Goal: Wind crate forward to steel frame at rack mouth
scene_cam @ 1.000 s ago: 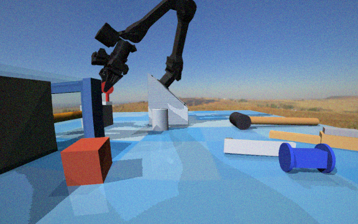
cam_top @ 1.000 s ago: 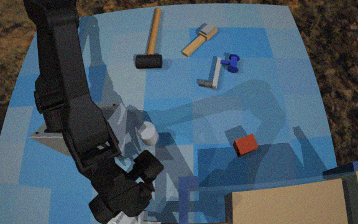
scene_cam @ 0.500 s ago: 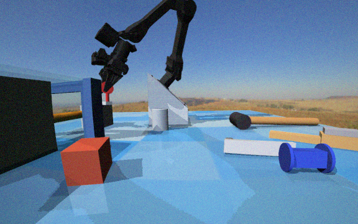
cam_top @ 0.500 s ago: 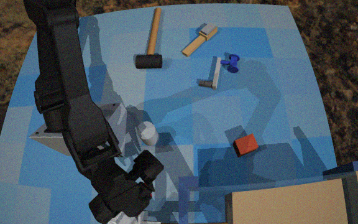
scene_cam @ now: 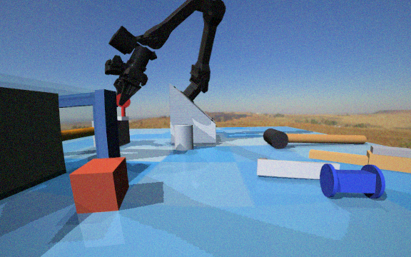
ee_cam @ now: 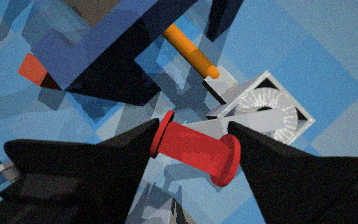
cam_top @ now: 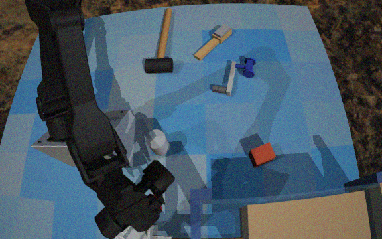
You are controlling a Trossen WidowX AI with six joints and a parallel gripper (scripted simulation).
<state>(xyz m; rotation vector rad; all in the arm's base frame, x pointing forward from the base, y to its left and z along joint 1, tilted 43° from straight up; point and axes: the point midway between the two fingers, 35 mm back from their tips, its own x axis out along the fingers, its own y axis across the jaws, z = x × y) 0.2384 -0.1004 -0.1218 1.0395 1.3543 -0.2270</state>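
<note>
Right now the red grip is 1 cm to the left of my gripper tip and 1 cm behind it. The rest, counted from my gripper tip: crank with blue grip: 44 cm to the left, 21 cm ahead, 12 cm below; then frame: 10 cm ahead, 7 cm to the right, 3 cm below; then winch: 10 cm below, 9 cm to the right, 8 cm behind.
</note>
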